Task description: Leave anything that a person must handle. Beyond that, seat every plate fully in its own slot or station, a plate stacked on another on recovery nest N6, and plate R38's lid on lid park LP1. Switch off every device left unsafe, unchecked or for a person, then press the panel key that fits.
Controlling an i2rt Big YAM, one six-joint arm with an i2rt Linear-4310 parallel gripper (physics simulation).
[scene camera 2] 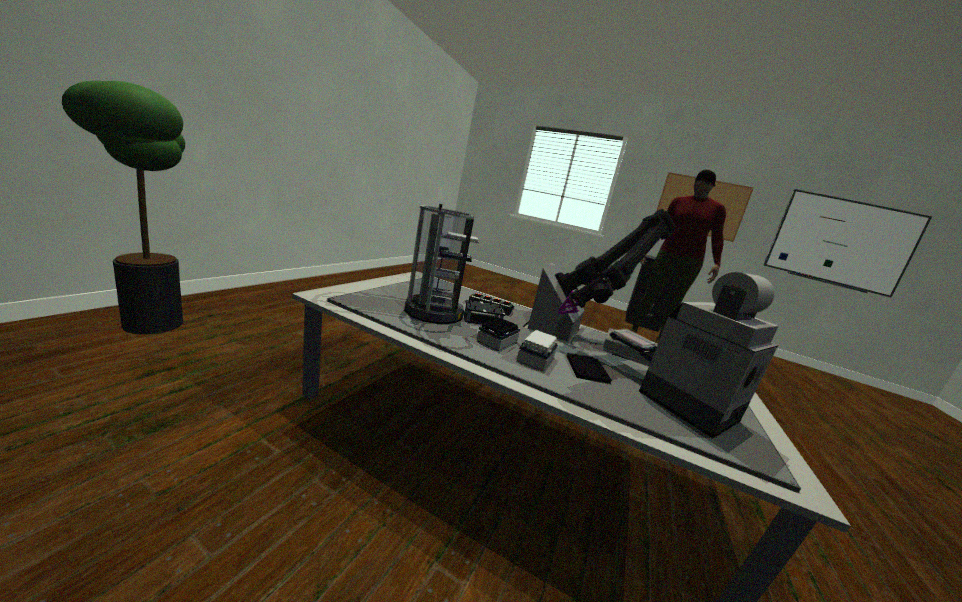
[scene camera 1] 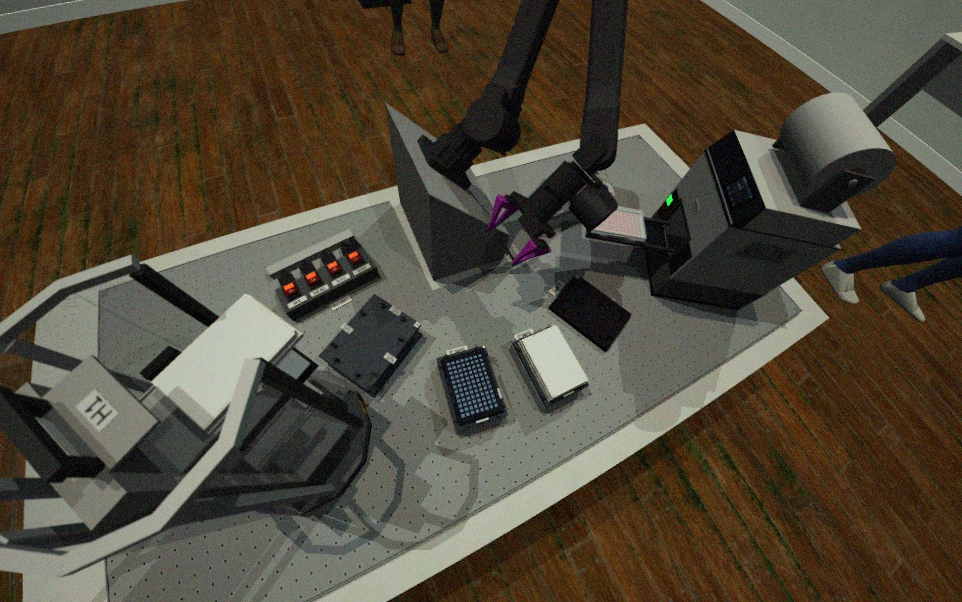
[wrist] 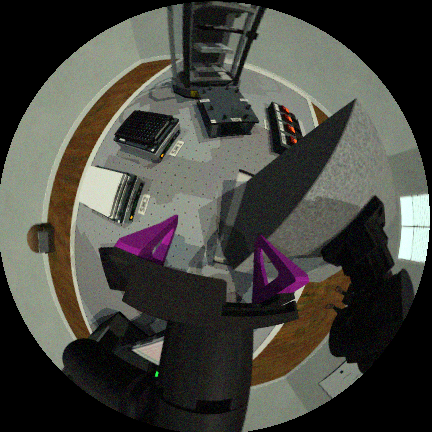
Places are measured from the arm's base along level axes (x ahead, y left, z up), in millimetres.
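Pixels of known places: gripper, fingertip midpoint: (scene camera 2: 560, 310) (scene camera 1: 500, 247) (wrist: 218, 228); arm's base, origin of the base link: (scene camera 2: 563, 285) (scene camera 1: 442, 165) (wrist: 355, 233).
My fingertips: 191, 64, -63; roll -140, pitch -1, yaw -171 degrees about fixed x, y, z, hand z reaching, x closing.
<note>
Ahead of a thing's pixels: the offset from my fingertips to its middle, as dx, dy, dz. "*": to the spot under its first point.
My gripper (scene camera 1: 501, 247) (wrist: 218, 228) is open and empty, above the table beside the grey wedge mount. A dark well plate @[+234, -143, -71] (scene camera 1: 471, 383) (wrist: 147, 125) sits on station SM1. A white-topped plate or stack @[+245, +22, -58] (scene camera 1: 554, 360) (scene camera 2: 540, 342) (wrist: 102, 190) sits on station SM2. Both stations show small orange lights in the wrist view. A pinkish plate @[+4, +299, -6] (scene camera 1: 618, 222) (wrist: 151, 350) lies at the front of the big grey instrument @[+126, +531, +95] (scene camera 1: 716, 241) (scene camera 2: 702, 369), which shows a green light. A row of red switches @[* -109, -369, -93] (scene camera 1: 322, 273) (wrist: 285, 127) stands beyond a dark nest block @[+85, -299, -95] (scene camera 1: 372, 344) (wrist: 227, 111). The key panel is hidden by the arm.
The carousel tower @[+213, -471, +91] (scene camera 2: 439, 262), labelled H1 in scene camera 1, stands at the far end with a white slab @[* +180, -417, +210] (scene camera 1: 227, 358) sticking out. The grey wedge mount (scene camera 1: 450, 234) (wrist: 310, 200) rises near the gripper. A flat black pad @[* +160, +184, -118] (scene camera 1: 590, 312) (scene camera 2: 588, 367) lies between SM2 and the instrument.
</note>
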